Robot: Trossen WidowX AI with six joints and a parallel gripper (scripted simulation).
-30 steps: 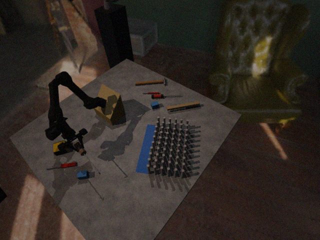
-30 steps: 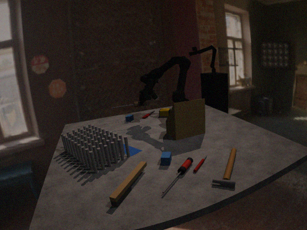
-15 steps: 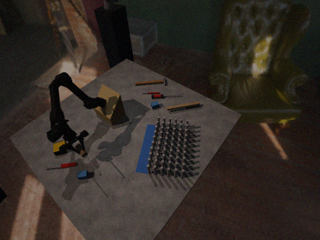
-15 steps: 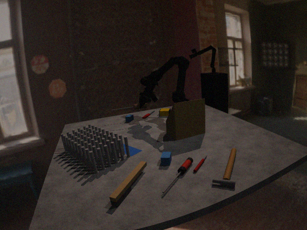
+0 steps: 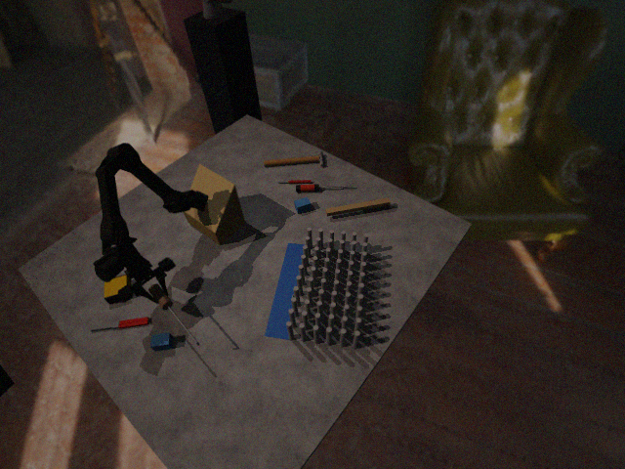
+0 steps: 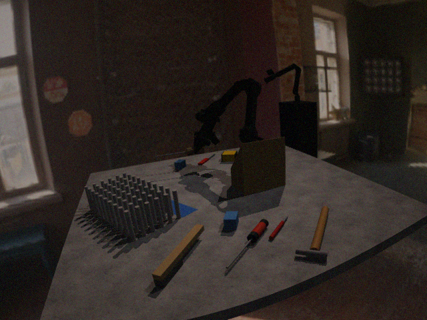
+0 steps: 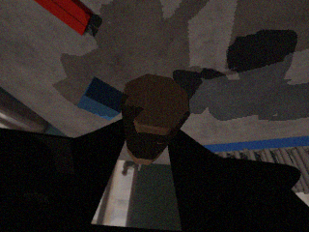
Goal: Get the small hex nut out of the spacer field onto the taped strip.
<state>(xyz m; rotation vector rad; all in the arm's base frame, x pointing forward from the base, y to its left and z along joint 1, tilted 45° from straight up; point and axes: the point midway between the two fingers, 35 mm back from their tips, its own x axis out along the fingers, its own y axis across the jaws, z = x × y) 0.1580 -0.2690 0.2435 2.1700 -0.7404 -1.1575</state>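
Right now the brown-handled hook tool is 10 cm ahead of my gripper tip and 2 cm to the right of it. From my gripper tip the other things lie so: yellow block: 23 cm behind, 5 cm to the right, 8 cm below; then blue taped strip: 28 cm ahead, 30 cm to the left, 10 cm below.
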